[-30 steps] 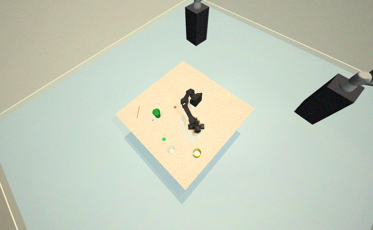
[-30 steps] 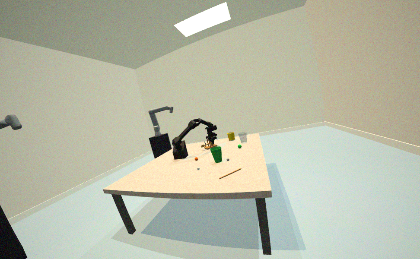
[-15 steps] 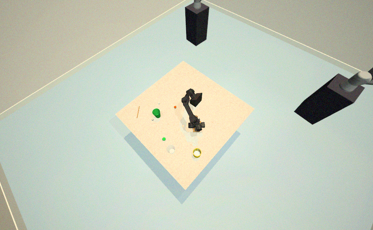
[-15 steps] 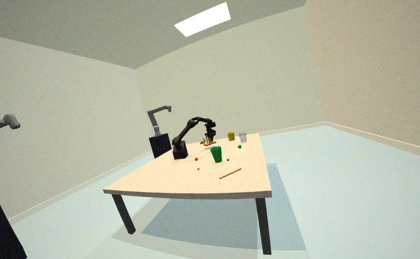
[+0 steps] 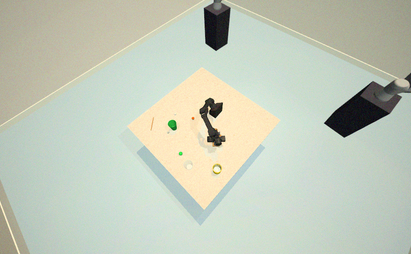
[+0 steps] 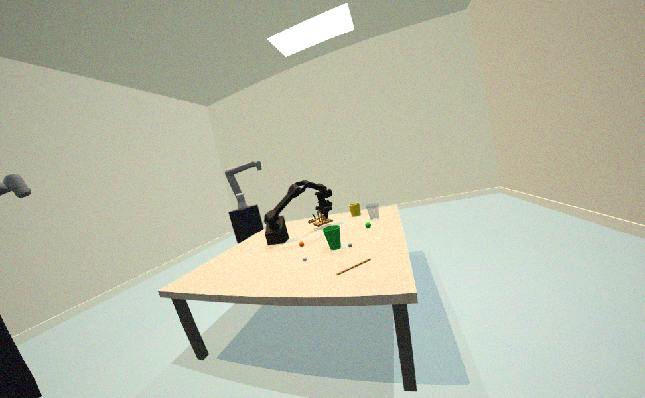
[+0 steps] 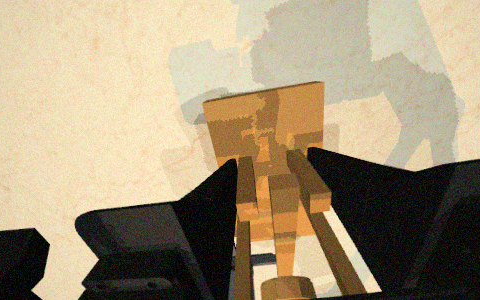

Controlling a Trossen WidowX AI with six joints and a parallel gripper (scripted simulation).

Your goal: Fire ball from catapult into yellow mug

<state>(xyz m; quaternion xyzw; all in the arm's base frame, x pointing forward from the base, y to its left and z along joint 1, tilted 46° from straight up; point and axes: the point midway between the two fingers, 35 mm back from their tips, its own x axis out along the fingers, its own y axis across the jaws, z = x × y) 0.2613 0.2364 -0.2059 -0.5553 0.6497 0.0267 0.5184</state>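
My gripper tip is now 1 cm past the orange ball, 42 cm to the left of it and 4 cm above it. The rest, counted from my gripper tip: wooden catapult: 6 cm behind, 5 cm to the right, 2 cm above; yellow mug: 19 cm ahead, 22 cm to the left, 3 cm below; clear cup: 38 cm ahead, 3 cm below.
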